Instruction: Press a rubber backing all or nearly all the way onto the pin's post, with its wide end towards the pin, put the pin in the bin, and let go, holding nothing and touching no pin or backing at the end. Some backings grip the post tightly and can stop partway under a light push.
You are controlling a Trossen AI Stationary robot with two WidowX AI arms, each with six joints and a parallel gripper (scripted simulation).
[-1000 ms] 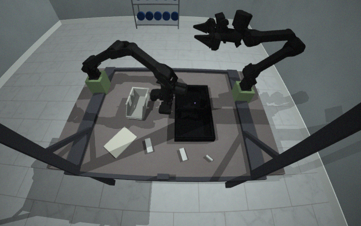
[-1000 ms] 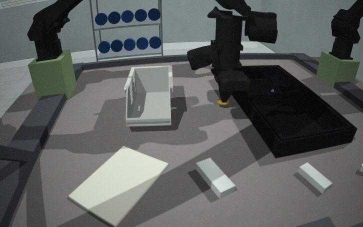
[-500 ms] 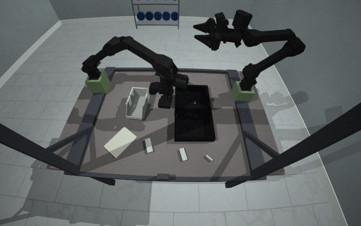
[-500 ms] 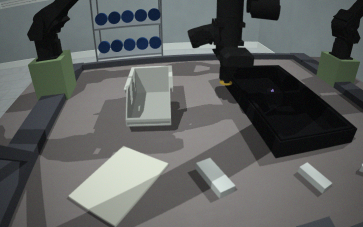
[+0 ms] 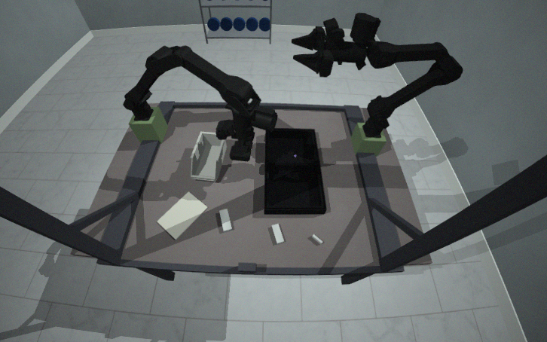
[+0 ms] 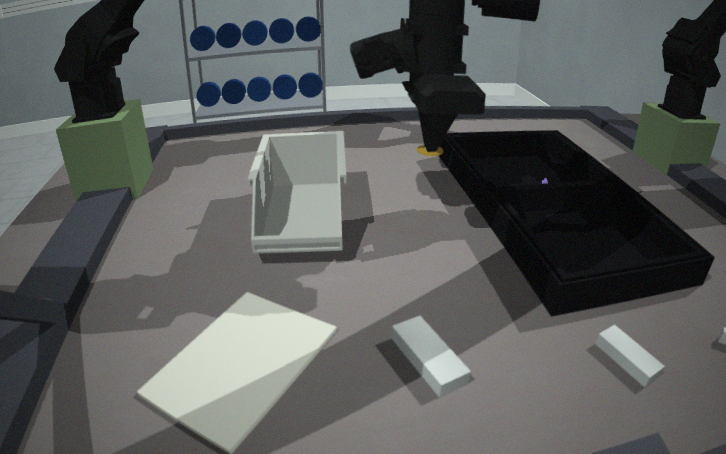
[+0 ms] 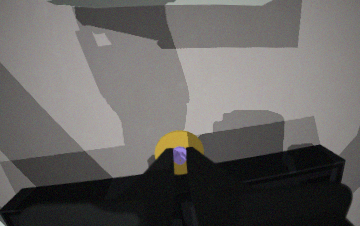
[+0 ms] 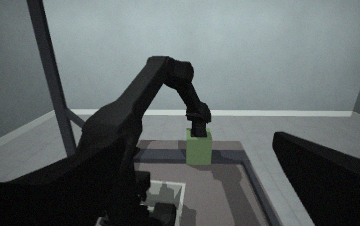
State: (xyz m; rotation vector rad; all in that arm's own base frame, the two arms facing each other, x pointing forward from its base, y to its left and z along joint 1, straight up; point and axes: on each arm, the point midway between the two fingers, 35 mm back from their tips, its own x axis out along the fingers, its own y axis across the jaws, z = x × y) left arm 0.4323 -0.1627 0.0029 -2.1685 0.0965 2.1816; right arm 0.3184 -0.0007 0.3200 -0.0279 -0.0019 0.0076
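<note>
Now: the white bin 10 mm ahead of my left hand, 150 mm to the left of it and 80 mm below it. The rest, counted from my left hand: yellow pin: 30 mm below; cream flat plate: 220 mm behind, 200 mm to the left, 120 mm below; black tray: 170 mm to the right, 100 mm below.
</note>
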